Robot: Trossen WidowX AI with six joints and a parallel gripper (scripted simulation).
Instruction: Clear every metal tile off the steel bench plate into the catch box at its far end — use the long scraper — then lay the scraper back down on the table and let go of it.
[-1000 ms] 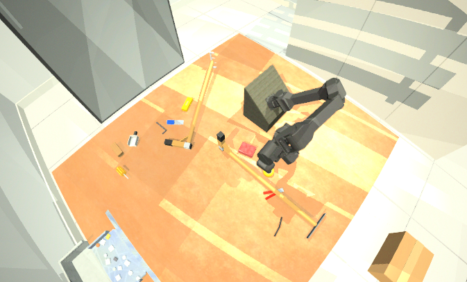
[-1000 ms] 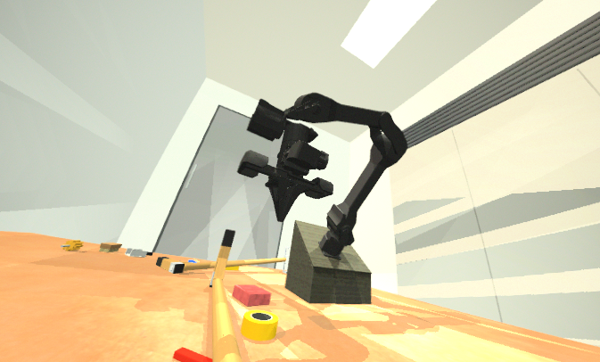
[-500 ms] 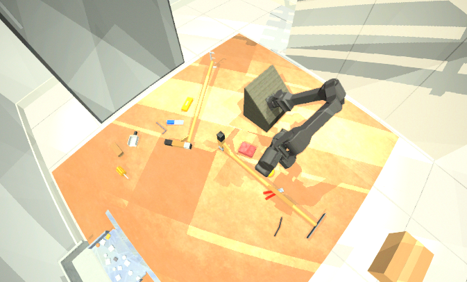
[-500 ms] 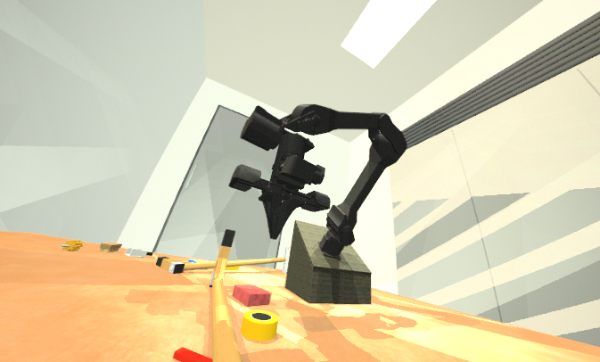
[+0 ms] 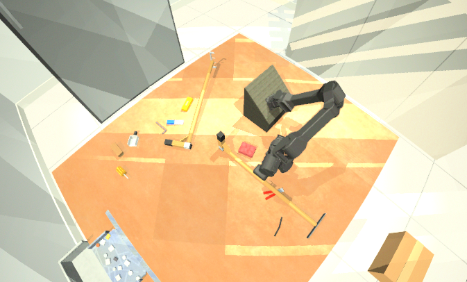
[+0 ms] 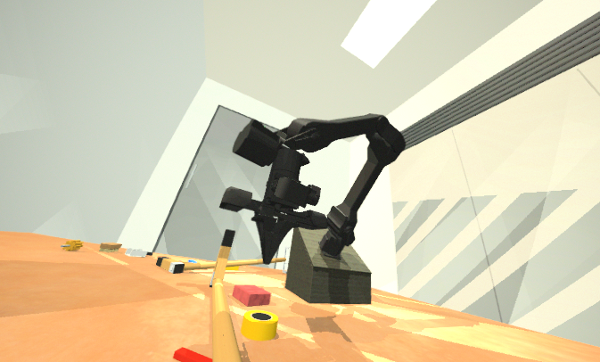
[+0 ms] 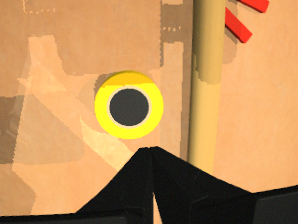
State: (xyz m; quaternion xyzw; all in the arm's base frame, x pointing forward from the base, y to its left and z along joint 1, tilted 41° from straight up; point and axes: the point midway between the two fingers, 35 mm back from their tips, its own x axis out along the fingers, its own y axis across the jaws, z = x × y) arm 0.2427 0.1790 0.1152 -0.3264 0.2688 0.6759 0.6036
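Right now the yellow tape roll is 8 cm below my gripper tip and 1 cm behind it. Round my gripper tip: red clip 9 cm to the left, 9 cm below, 4 cm ahead; red block 15 cm to the right, 8 cm below, 1 cm behind; long scraper 5 cm ahead, 4 cm to the left, 3 cm below.
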